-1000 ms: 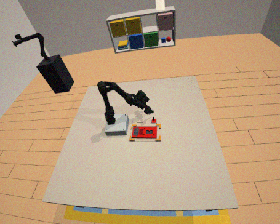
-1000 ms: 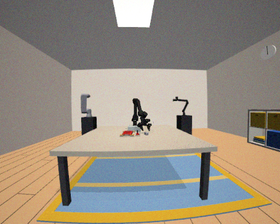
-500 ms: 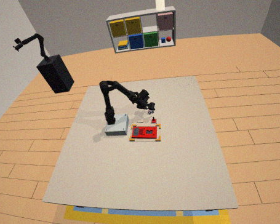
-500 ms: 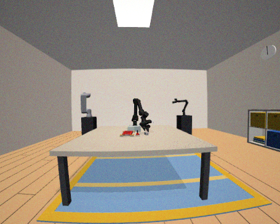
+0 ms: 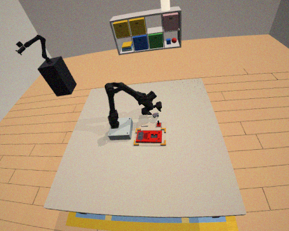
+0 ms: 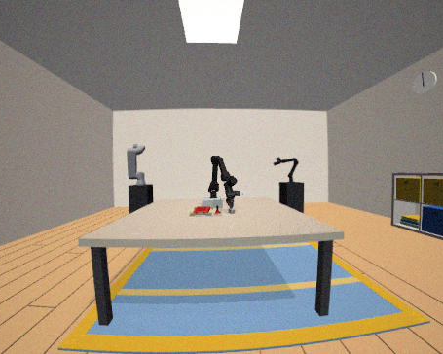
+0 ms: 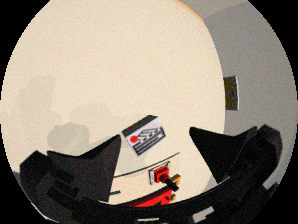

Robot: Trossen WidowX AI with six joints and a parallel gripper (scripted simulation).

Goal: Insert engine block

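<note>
The engine block lies 10 mm behind my gripper tip, 10 mm to the right of it and 20 mm below it.
</note>
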